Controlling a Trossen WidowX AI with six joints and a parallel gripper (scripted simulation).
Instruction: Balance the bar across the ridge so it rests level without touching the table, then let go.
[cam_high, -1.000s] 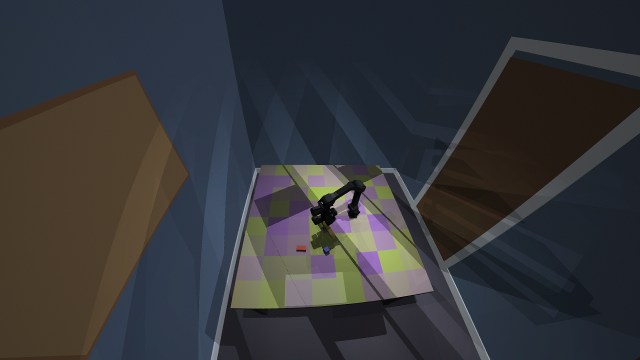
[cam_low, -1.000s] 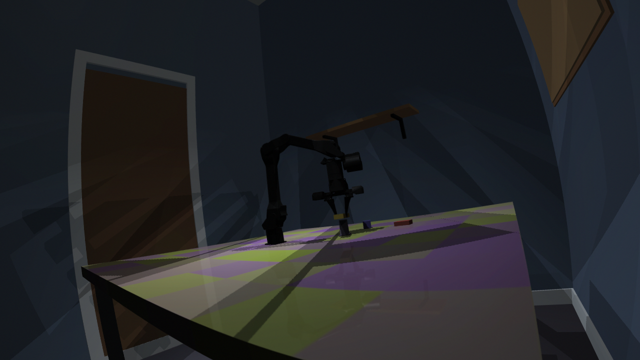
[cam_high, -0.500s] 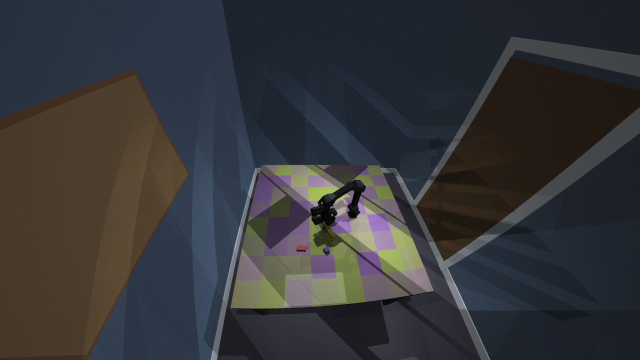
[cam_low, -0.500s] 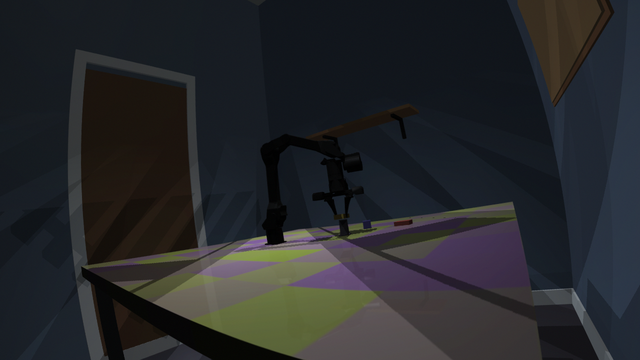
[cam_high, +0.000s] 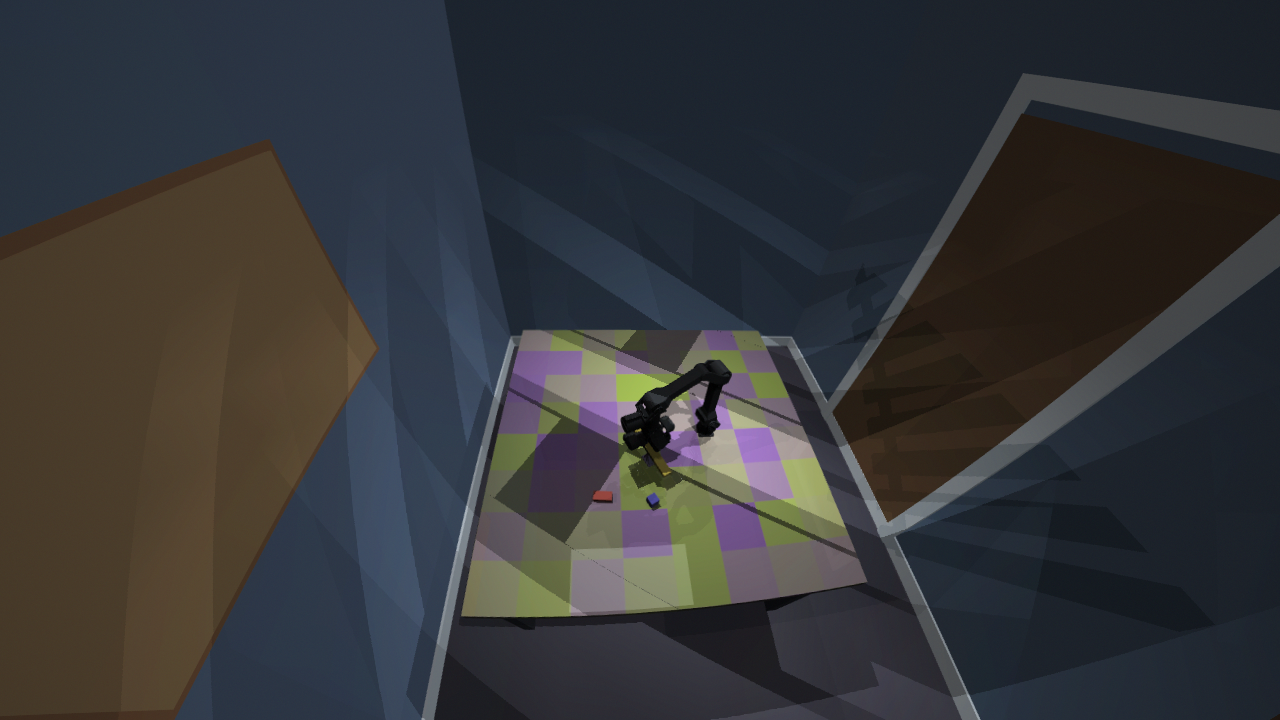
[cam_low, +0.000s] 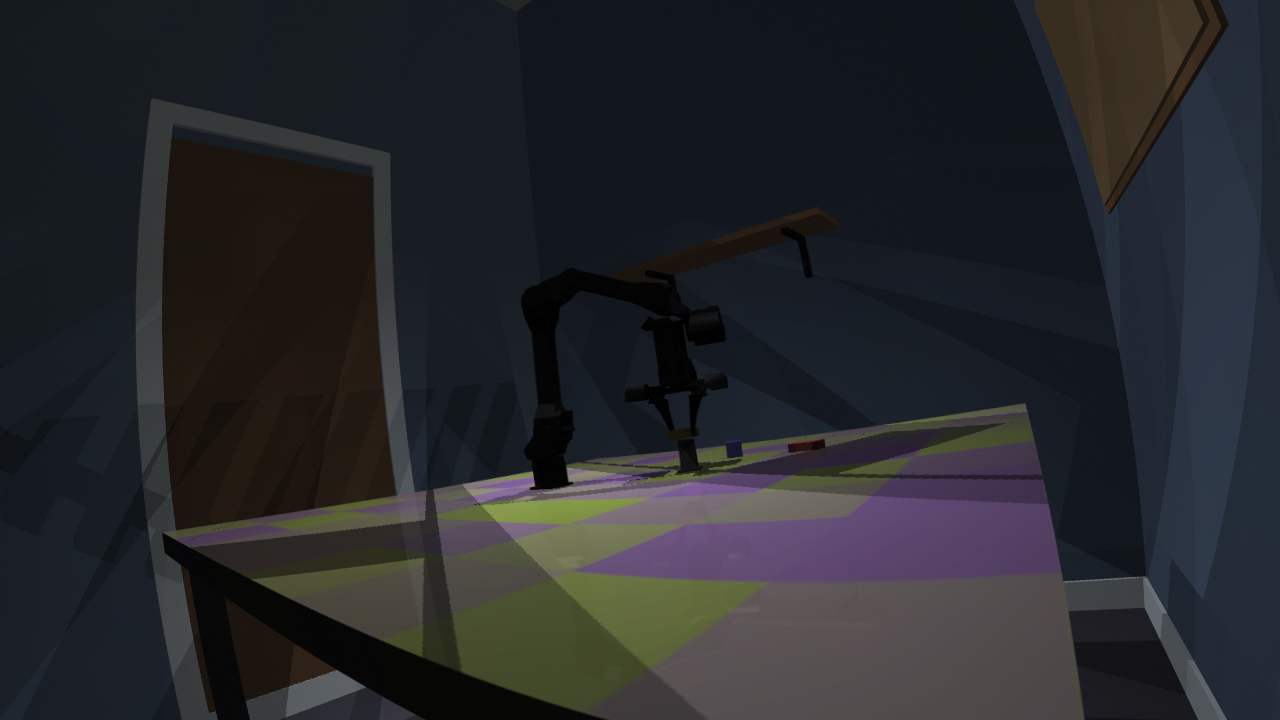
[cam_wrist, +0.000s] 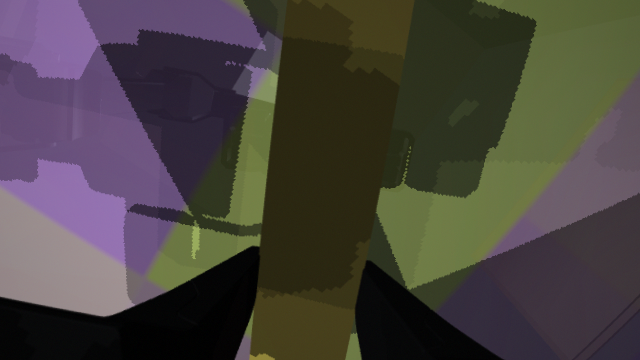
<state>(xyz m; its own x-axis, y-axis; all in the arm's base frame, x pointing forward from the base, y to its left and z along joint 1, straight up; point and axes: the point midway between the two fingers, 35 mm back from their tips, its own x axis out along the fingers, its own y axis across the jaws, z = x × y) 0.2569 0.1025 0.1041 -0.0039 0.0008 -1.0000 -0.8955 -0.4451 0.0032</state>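
Now: gripper tip 10 mm past the yellow bar and 20 mm to the right of it. From my gripper tip the other things lie so: blue block 10 mm behind, 200 mm to the left, 50 mm below; red block 170 mm ahead, 170 mm to the left, 60 mm below.
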